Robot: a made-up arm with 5 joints.
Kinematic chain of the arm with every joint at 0, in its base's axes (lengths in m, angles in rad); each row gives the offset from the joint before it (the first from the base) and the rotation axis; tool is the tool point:
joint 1: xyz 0 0 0.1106 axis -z
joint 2: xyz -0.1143 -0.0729 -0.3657 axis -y
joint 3: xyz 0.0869 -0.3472 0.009 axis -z
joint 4: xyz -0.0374 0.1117 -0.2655 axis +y
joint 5: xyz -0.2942 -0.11 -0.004 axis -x
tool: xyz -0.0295 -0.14 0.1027
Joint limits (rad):
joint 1: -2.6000..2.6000
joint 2: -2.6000..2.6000
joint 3: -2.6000..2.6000
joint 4: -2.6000..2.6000
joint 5: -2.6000..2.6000
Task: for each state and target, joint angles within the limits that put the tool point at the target. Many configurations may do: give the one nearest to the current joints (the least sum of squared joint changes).
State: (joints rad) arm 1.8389 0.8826 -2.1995 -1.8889 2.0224
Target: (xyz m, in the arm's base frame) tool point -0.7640 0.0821 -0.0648
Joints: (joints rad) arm 2.2903 1.6744 -2.4596 -1.5078 1.8016
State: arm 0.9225 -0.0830 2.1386 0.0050 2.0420
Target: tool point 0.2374 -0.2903 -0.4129
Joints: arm 0.3603 0.1431 2.1098 -0.0927 2.0812
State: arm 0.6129 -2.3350 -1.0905 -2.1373 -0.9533
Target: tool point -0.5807 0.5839 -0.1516
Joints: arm 1.2943 -2.2421 -1.0223 -1.9646 -0.8609
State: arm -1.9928 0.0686 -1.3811 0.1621 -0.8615
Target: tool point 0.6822 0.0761 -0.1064
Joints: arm -1.5065 0.6706 -1.6378 0.7479 -0.5519
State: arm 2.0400 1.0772 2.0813 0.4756 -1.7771
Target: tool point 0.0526 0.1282 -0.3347
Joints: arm 2.6000 0.3869 1.5389 0.9536 -1.5550
